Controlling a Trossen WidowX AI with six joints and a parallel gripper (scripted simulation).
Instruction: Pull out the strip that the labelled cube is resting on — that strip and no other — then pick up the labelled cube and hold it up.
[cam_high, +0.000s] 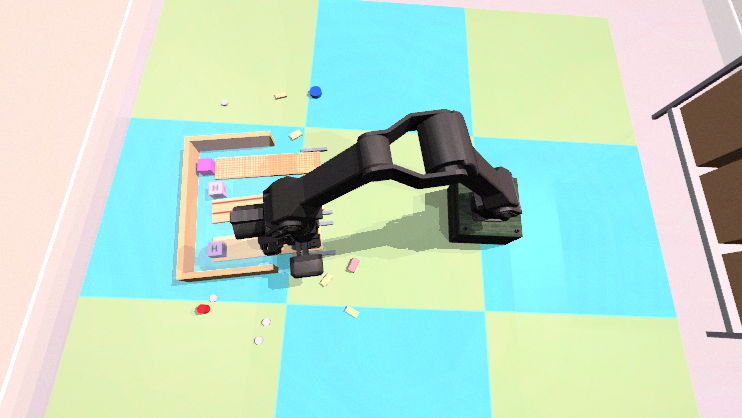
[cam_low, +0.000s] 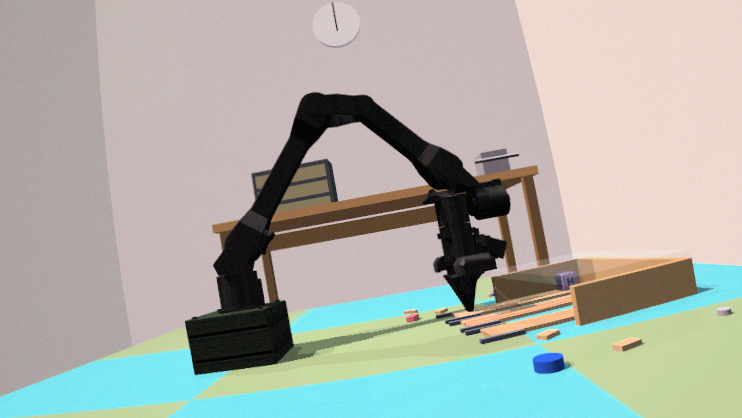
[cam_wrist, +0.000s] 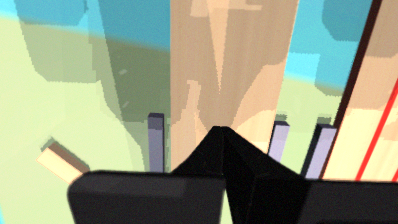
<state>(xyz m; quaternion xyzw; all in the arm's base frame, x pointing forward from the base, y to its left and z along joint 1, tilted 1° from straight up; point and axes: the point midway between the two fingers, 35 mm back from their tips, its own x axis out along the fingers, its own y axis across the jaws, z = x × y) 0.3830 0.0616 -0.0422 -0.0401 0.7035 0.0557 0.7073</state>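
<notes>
The pink block lies 10 cm behind my gripper tip and 6 cm to the left of it. The rest, counted from my gripper tip: tan block (4 cm behind, 9 cm to the left); then blue disc (1 cm ahead, 39 cm to the right); then red disc (21 cm ahead, 15 cm to the left).
</notes>
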